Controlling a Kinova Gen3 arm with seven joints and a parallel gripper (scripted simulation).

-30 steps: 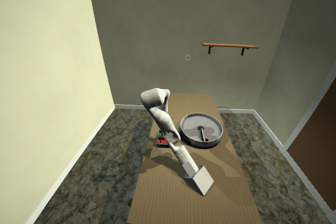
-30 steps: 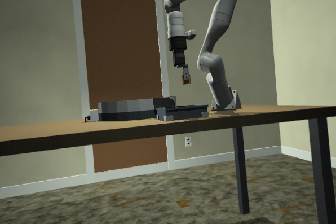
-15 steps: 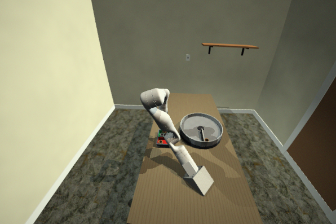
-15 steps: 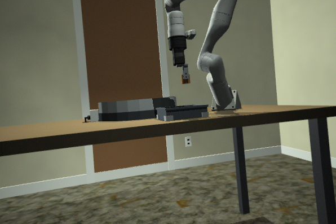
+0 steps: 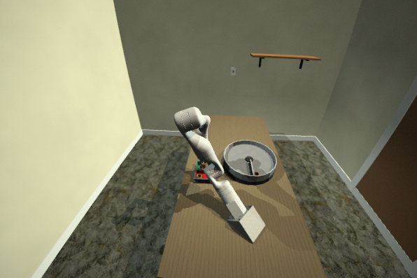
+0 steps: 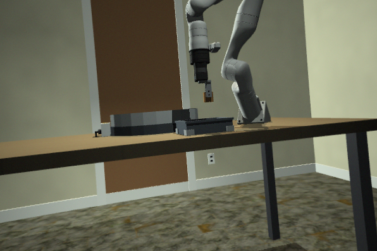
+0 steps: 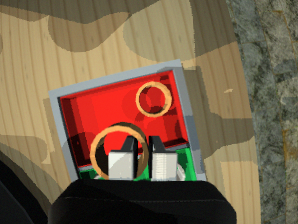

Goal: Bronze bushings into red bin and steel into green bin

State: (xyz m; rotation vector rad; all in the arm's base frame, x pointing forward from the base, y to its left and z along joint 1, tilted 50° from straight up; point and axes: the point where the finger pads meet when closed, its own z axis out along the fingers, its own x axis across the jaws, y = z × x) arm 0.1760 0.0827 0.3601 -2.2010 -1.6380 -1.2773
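Now: hand 12 cm above the bin tray, 3 cm short of it and 1 cm to the left of it. From my hand the other things lie so: grey turntable 34 cm to the right, 20 cm ahead, 10 cm below.
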